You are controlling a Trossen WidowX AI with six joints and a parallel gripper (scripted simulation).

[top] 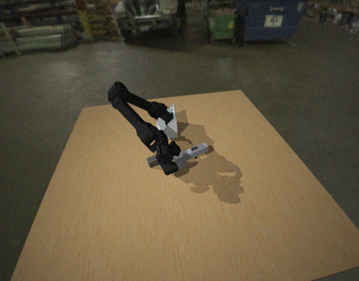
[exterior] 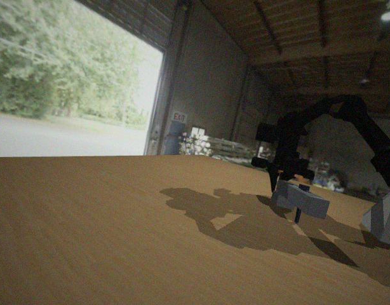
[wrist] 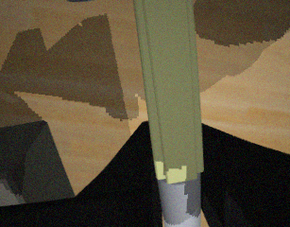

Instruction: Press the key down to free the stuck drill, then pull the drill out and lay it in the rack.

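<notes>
Now: the drill 10 mm behind my gripper tip, 40 mm to the left of it and 40 mm above it. Round my gripper tip: grey block: 50 mm behind, 130 mm to the left, 30 mm above; then dark blue key: 60 mm behind, 150 mm to the left, 40 mm above; then dark grey rack: 60 mm behind, 50 mm to the right, 10 mm above.
</notes>
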